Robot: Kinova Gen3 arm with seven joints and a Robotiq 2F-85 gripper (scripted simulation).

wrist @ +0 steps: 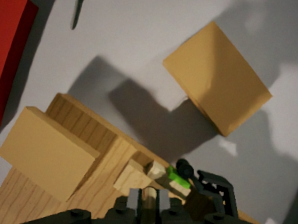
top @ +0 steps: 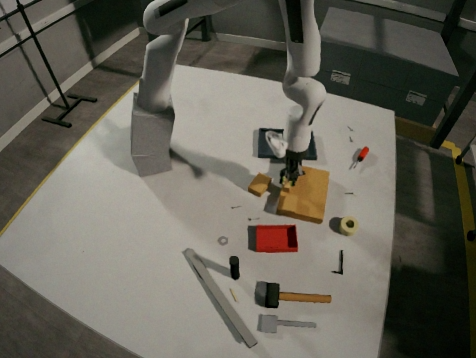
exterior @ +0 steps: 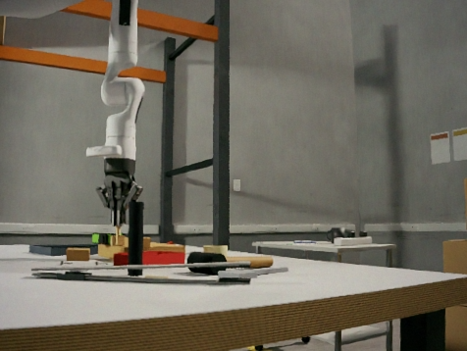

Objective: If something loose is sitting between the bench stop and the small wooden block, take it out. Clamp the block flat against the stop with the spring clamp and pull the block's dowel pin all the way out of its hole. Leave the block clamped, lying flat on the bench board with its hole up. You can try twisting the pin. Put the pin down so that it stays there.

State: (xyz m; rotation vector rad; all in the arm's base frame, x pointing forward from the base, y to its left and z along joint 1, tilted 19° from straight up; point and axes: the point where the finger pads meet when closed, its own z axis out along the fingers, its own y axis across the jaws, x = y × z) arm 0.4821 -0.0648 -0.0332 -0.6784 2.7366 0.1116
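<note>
Right now my hand is 20 mm above the dowel pin. Round my hand: pale wooden block: 50 mm below; then wooden bench board: 70 mm below, 60 mm ahead; then tan wooden block: 90 mm behind, 80 mm below, 10 mm to the left.
</note>
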